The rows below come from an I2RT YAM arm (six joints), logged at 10 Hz.
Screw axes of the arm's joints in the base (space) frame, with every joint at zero. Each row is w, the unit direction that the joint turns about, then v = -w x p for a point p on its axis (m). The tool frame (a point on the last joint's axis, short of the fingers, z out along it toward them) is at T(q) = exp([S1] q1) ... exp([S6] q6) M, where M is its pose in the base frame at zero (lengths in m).
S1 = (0, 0, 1, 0, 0, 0)
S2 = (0, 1, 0, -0.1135, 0, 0.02)
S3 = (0, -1, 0, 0.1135, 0, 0.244)
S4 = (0, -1, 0, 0.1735, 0, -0.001)
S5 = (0, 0, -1, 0, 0.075, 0)
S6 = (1, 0, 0, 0, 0.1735, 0)
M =
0 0 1 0.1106
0 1 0 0
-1 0 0 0.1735
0 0 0 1
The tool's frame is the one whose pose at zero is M.
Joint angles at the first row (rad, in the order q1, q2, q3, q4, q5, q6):
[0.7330, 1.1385, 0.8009, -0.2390, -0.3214, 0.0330]
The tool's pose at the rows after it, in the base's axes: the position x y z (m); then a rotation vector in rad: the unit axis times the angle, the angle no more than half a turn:
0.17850 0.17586 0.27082 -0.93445 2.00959 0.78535
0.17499 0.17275 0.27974 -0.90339 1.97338 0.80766
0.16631 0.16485 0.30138 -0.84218 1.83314 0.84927
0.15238 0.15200 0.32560 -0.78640 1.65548 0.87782
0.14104 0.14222 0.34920 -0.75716 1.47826 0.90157
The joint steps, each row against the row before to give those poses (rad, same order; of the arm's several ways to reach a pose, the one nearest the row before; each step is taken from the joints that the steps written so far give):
[0.0000, -0.0034, 0.0000, 0.0012, -0.0004, 0.0061]
[0.0000, -0.0340, -0.0008, 0.0156, -0.0011, 0.0229]
[0.0000, -0.0843, -0.0149, 0.0855, 0.0019, 0.0309]
[0.0000, -0.1075, -0.0220, 0.0972, 0.0069, 0.0145]
[0.0000, -0.0714, -0.0016, 0.1003, -0.0096, -0.0023]

